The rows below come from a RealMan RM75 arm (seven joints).
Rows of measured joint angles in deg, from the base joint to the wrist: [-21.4, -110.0, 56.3, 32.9, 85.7, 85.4, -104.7]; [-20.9, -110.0, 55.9, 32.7, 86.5, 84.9, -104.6]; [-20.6, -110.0, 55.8, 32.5, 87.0, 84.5, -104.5]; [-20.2, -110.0, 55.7, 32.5, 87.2, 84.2, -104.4]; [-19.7, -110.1, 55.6, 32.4, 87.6, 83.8, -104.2]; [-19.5, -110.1, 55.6, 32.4, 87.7, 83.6, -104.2]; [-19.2, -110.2, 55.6, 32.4, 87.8, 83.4, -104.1]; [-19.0, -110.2, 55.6, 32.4, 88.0, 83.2, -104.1]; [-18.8, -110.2, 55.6, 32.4, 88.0, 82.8, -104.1]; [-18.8, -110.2, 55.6, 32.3, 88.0, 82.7, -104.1]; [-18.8, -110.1, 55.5, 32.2, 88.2, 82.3, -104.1]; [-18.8, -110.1, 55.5, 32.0, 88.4, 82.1, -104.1]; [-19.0, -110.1, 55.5, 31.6, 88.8, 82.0, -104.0]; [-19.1, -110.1, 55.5, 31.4, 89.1, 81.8, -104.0]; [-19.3, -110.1, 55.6, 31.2, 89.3, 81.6, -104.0]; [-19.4, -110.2, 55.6, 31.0, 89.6, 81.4, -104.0]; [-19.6, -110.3, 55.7, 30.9, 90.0, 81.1, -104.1]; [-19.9, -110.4, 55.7, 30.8, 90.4, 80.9, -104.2]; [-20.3, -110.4, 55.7, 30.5, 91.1, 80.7, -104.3]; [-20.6, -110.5, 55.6, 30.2, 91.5, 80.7, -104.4]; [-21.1, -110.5, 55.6, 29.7, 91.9, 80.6, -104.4]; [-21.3, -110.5, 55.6, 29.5, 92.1, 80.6, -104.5]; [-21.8, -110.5, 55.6, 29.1, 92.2, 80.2, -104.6]
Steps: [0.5, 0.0, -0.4, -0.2, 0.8, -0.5, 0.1]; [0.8, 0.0, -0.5, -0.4, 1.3, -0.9, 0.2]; [1.2, 0.0, -0.6, -0.4, 1.5, -1.2, 0.3]; [1.7, -0.1, -0.7, -0.5, 1.9, -1.6, 0.5]; [1.9, -0.1, -0.7, -0.5, 2.0, -1.8, 0.5]; [2.2, -0.2, -0.7, -0.5, 2.1, -2.0, 0.6]; [2.4, -0.2, -0.7, -0.5, 2.3, -2.2, 0.6]; [2.6, -0.2, -0.7, -0.5, 2.3, -2.6, 0.6]; [2.6, -0.2, -0.7, -0.6, 2.3, -2.7, 0.6]; [2.6, -0.1, -0.8, -0.7, 2.5, -3.1, 0.6]; [2.6, -0.1, -0.8, -0.9, 2.7, -3.3, 0.6]; [2.4, -0.1, -0.8, -1.3, 3.1, -3.4, 0.7]; [2.3, -0.1, -0.8, -1.5, 3.4, -3.6, 0.7]; [2.1, -0.1, -0.7, -1.7, 3.6, -3.8, 0.7]; [2.0, -0.2, -0.7, -1.9, 3.9, -4.0, 0.7]; [1.8, -0.3, -0.6, -2.0, 4.3, -4.3, 0.6]; [1.5, -0.4, -0.6, -2.1, 4.7, -4.5, 0.5]; [1.1, -0.4, -0.6, -2.4, 5.4, -4.7, 0.4]; [0.8, -0.5, -0.7, -2.7, 5.8, -4.7, 0.3]; [0.3, -0.5, -0.7, -3.2, 6.2, -4.8, 0.3]; [0.1, -0.5, -0.7, -3.4, 6.4, -4.8, 0.2]; [-0.4, -0.5, -0.7, -3.8, 6.5, -5.2, 0.1]
